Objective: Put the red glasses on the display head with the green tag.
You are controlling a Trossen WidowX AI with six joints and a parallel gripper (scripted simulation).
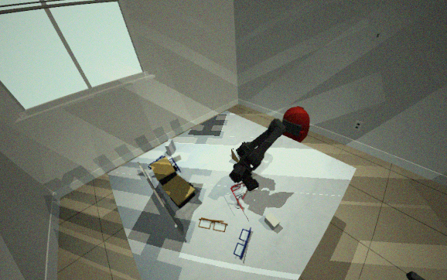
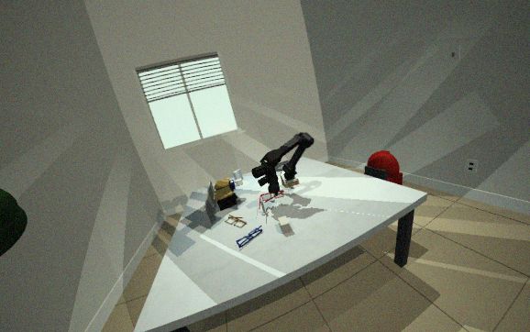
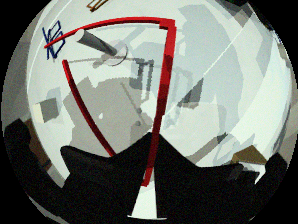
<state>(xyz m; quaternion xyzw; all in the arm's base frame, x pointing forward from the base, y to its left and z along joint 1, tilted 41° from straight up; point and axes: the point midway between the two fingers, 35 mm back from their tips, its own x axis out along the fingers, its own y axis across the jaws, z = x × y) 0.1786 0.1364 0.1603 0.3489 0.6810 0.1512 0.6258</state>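
Right now the grey post is 100 mm ahead of my gripper tip, 40 mm to the left of it and 40 mm below it. Round my gripper tip: tan display head 290 mm ahead, 220 mm to the right; long white rail 430 mm ahead, 330 mm to the right; grey box 180 mm ahead, 660 mm to the right.
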